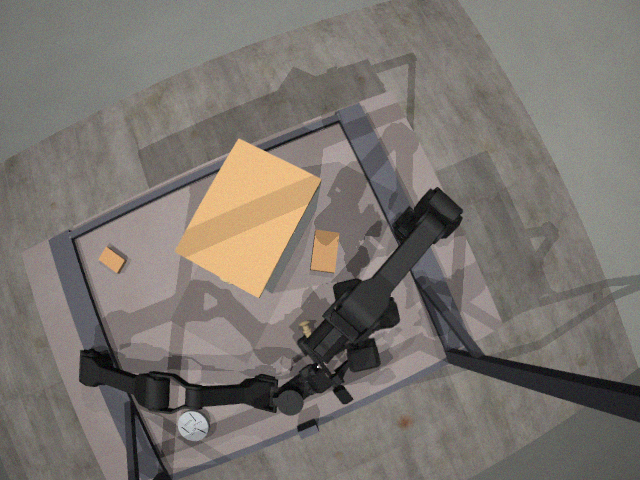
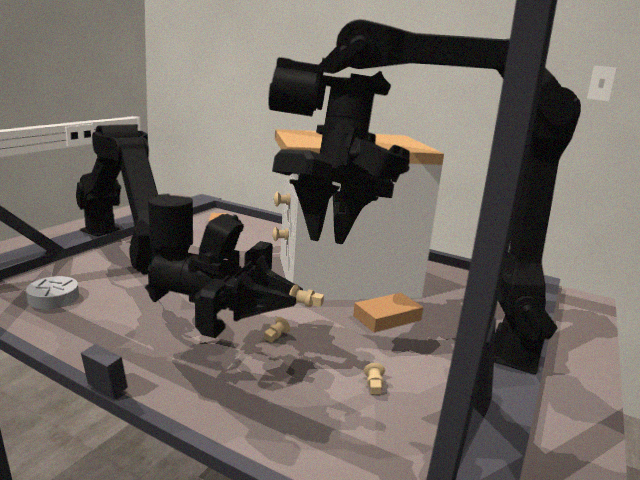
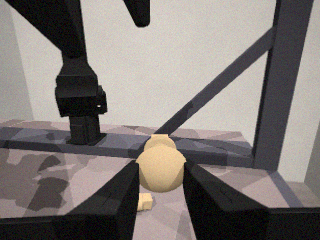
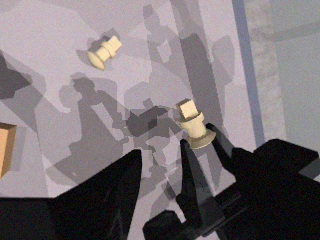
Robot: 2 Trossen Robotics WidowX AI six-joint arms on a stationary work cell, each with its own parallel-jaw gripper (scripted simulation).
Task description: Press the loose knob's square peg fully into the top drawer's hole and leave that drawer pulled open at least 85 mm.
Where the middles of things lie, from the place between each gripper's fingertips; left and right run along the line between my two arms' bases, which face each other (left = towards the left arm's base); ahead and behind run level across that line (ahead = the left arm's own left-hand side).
Right now the chest top (image 1: 247,217) is 31 cm ahead of my right hand, 11 cm to the left of it and 5 cm above it. Round my right hand: grey disc (image 2: 54,292) (49 cm to the left, 21 cm below, 9 cm behind).
My left hand is 360 mm short of the chest top, 150 mm below it and 60 mm to the right of it. Round my left hand: grey disc 440 mm to the left, 110 mm below, 30 mm behind.
